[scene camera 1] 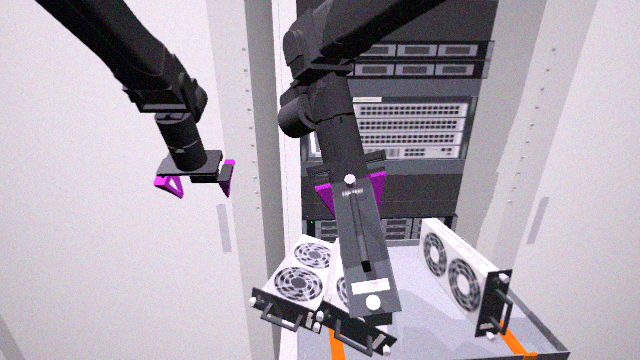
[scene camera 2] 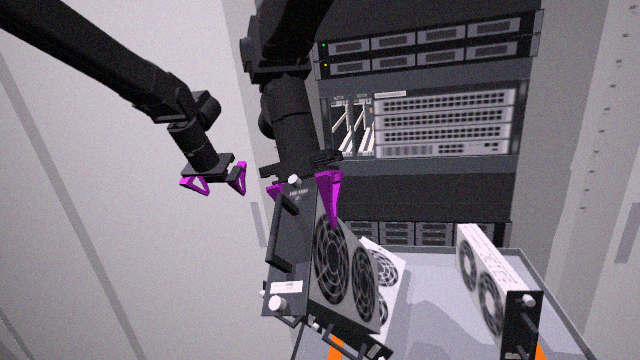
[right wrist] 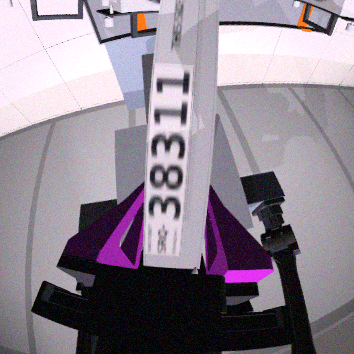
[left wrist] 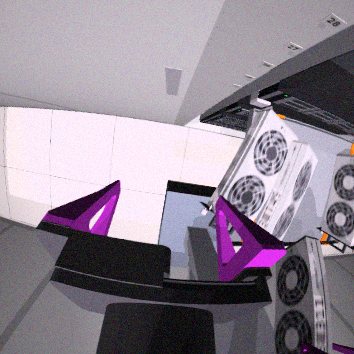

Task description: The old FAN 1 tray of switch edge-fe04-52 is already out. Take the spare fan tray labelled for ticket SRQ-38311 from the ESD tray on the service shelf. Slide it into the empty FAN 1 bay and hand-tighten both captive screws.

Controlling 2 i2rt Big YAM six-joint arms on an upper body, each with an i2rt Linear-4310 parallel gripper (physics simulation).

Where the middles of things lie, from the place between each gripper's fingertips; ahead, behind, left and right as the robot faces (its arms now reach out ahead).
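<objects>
The grey cart shelf [scene camera 2: 433,307] is where I start: my right hand is 320 mm above it, 210 mm short of it and 160 mm to the left of it.
As for my left hand, the grey cart shelf is 270 mm below it, 30 mm behind it and 450 mm to the right of it.
</objects>
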